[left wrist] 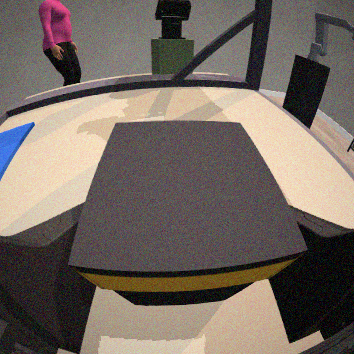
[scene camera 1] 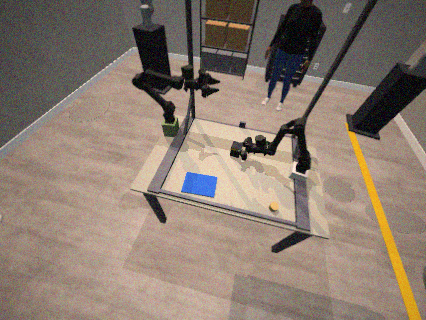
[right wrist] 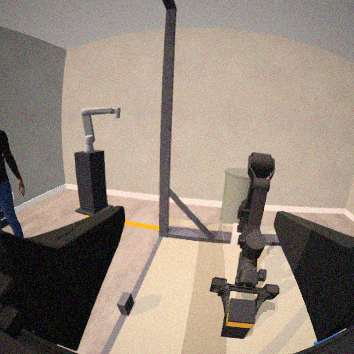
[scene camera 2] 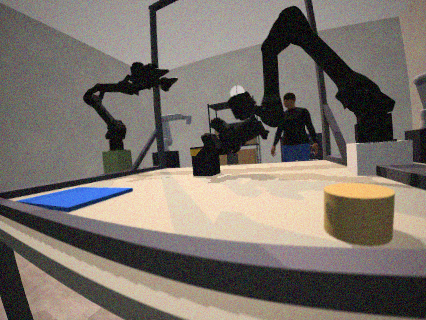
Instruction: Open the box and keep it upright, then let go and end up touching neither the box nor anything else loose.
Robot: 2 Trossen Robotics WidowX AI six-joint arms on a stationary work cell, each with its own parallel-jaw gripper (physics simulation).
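Frame: origin at the left arm's base, x left, y back, z up, level; metres.
Seen in the pictures: left gripper, fingertip midpoint: (left wrist: 180, 198) (scene camera 1: 235, 147) (right wrist: 238, 318) (scene camera 2: 203, 155); right gripper, fingertip midpoint: (scene camera 1: 219, 85) (right wrist: 203, 217) (scene camera 2: 173, 74); left arm's base, origin of the base link: (scene camera 1: 300, 169) (scene camera 2: 374, 142); right arm's base, origin of the base link: (left wrist: 170, 38) (scene camera 1: 169, 120).
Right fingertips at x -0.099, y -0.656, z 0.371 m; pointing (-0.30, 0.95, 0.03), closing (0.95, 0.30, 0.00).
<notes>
Pixels of each thing's top centre, then the offset from my right fingertips to it. Level surfaces: height alone.
- dark box, middle of its top: (left wrist: 185, 166) (right wrist: 242, 309) (scene camera 1: 237, 145) dx +0.100, dy +0.201, dz -0.345 m
- table, its level: dz -0.438 m
- flat blue mat, middle of its top: (scene camera 2: 74, 194) (scene camera 1: 199, 183) dx +0.444, dy +0.068, dz -0.430 m
- yellow cylinder, middle of its top: (scene camera 2: 356, 189) (scene camera 1: 274, 205) dx +0.414, dy +0.544, dz -0.403 m
- small dark block, middle of its top: (right wrist: 124, 297) (scene camera 2: 232, 153) (scene camera 1: 243, 122) dx -0.202, dy +0.164, dz -0.381 m
A dark box (scene camera 1: 236, 148) (scene camera 2: 206, 164) (left wrist: 185, 190) (right wrist: 242, 312) with a yellow band stands upright, its flat grey lid lying closed on top. In scene camera 2 its base appears to rest on the table (scene camera 2: 240, 225). My left gripper (scene camera 1: 241, 150) (left wrist: 180, 198) (right wrist: 238, 318) is shut on the box, with one finger on each side. The fingers hide parts of the box's sides. My right gripper (scene camera 1: 215, 86) (scene camera 2: 171, 78) (right wrist: 203, 217) is open and empty, high up and well away from the box, at the picture's left in both scene views.
A flat blue mat (scene camera 1: 199, 184) (scene camera 2: 75, 198) (left wrist: 12, 145) lies on the table's front left part. A yellow cylinder (scene camera 1: 274, 206) (scene camera 2: 359, 215) stands near the front right. A small dark block (scene camera 1: 242, 125) (right wrist: 125, 303) is at the rear edge. Frame posts (scene camera 2: 156, 110) (right wrist: 167, 125) rise beside the table.
</notes>
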